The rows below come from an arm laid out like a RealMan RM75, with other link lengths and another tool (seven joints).
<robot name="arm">
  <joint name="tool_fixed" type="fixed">
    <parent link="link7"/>
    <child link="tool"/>
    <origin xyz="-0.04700 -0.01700 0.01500" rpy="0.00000 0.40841 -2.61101"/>
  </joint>
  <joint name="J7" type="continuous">
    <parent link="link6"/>
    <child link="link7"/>
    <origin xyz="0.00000 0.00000 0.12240"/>
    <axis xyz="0 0 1"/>
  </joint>
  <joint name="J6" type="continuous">
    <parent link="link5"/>
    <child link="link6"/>
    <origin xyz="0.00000 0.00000 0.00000"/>
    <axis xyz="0 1 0"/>
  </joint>
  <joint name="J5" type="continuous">
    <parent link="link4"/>
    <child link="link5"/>
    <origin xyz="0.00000 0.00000 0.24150"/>
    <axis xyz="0 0 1"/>
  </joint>
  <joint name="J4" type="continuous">
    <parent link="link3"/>
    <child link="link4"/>
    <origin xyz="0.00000 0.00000 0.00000"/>
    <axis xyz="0 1 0"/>
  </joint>
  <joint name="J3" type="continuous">
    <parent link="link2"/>
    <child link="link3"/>
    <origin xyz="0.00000 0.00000 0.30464"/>
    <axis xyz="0 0 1"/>
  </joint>
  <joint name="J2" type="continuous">
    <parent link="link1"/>
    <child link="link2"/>
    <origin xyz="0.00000 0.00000 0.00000"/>
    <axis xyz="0 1 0"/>
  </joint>
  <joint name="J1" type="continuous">
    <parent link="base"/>
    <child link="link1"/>
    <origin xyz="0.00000 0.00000 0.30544"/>
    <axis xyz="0 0 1"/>
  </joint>
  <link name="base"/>
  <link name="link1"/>
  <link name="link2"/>
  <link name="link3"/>
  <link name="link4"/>
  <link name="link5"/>
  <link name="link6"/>
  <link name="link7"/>
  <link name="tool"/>
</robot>
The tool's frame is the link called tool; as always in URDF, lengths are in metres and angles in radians. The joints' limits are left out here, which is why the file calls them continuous.
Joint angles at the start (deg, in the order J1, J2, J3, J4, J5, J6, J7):
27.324, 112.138, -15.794, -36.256, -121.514, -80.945, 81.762
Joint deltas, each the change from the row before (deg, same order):
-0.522, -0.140, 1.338, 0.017, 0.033, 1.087, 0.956
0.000, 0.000, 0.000, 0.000, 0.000, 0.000, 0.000
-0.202, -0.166, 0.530, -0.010, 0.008, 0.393, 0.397
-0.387, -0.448, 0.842, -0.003, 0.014, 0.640, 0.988
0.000, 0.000, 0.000, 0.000, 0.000, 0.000, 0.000
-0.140, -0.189, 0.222, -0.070, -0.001, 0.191, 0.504
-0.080, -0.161, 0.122, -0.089, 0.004, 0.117, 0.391
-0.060, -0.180, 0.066, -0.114, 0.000, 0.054, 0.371
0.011, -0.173, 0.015, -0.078, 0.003, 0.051, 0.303
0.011, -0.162, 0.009, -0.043, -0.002, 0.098, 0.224
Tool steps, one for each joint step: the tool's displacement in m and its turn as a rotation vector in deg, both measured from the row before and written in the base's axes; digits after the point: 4 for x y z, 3 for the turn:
0.0092, -0.0036, 0.0062, 1.645, 0.655, -2.382
0.0000, 0.0000, 0.0000, 0.000, 0.000, 0.000
0.0037, -0.0014, 0.0035, 0.687, 0.181, -0.918
0.0070, -0.0026, 0.0074, 1.145, 0.410, -1.752
0.0000, 0.0000, 0.0000, 0.000, 0.000, 0.000
0.0024, -0.0009, 0.0030, 0.355, 0.167, -0.648
0.0015, -0.0004, 0.0025, 0.246, 0.085, -0.424
0.0011, -0.0002, 0.0026, 0.187, 0.037, -0.322
0.0005, 0.0003, 0.0022, 0.131, 0.003, -0.196
0.0005, 0.0003, 0.0019, 0.133, -0.047, -0.187

